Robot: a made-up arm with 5 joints.
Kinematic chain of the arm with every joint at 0, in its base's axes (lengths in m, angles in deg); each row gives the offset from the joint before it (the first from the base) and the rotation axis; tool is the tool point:
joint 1: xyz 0 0 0.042 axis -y
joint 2: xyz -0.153 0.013 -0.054 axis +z
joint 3: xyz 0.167 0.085 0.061 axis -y
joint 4: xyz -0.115 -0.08 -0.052 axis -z
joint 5: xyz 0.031 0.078 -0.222 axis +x
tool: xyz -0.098 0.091 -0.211
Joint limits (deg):
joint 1: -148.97..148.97
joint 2: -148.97..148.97
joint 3: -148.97..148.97
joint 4: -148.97..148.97
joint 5: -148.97..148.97
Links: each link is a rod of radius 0.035 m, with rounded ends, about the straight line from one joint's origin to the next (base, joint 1, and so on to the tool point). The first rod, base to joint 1, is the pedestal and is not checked.
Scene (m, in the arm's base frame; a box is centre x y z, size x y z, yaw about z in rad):
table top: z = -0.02
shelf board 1: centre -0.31 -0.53 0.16 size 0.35 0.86 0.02 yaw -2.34
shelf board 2: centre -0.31 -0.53 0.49 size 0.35 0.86 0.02 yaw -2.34
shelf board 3: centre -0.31 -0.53 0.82 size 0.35 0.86 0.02 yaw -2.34
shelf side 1: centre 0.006 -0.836 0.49 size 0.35 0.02 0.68 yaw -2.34
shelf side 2: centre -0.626 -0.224 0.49 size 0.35 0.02 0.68 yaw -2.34
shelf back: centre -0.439 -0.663 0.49 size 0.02 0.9 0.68 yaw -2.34
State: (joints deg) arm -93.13 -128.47 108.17 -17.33 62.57
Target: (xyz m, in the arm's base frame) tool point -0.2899 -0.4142 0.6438
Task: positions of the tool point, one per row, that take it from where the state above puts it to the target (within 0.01 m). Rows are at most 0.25 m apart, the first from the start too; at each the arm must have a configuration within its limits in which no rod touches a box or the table.
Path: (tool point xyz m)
1: 0.0370 -0.5876 0.3859
2: 0.2335 -0.5639 0.3861
3: 0.4083 -0.5098 0.3099
4: 0.2882 -0.5309 0.4768
5: 0.1147 -0.5212 0.5979
6: -0.0878 -0.4810 0.6551
7: -0.2898 -0.4142 0.6438

